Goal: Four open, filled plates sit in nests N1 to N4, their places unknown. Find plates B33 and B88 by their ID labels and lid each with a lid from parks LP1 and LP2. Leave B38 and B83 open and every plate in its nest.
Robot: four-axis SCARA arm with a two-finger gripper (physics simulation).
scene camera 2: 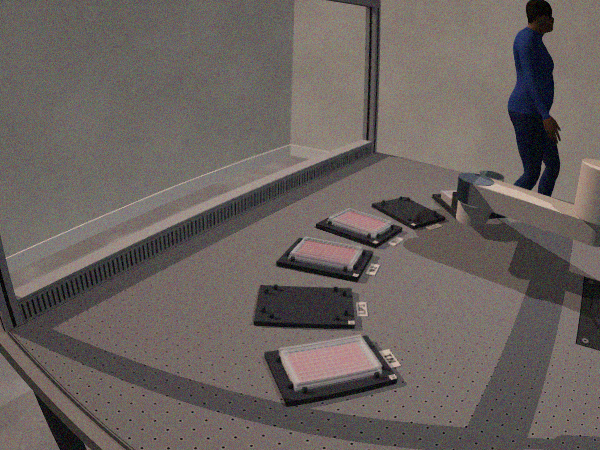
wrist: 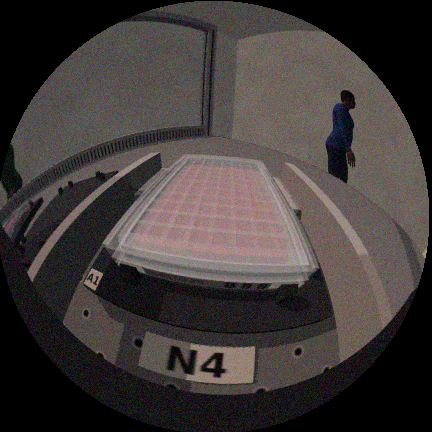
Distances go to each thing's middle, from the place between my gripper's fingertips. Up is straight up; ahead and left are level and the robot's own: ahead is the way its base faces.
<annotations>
I see the nest N4 [wrist: 224, 310] 2 cm behind my hand, 2 cm to the left of it and 3 cm below it. The rest, counted from my hand: N3 plate [scene camera 2: 349, 219]: 15 cm ahead, 33 cm to the left, 1 cm below; lid park LP2 [scene camera 2: 400, 210]: 9 cm ahead, 16 cm to the left, 3 cm below; N4 label [wrist: 198, 362]: 9 cm behind, 8 cm to the left, 3 cm below.
</annotations>
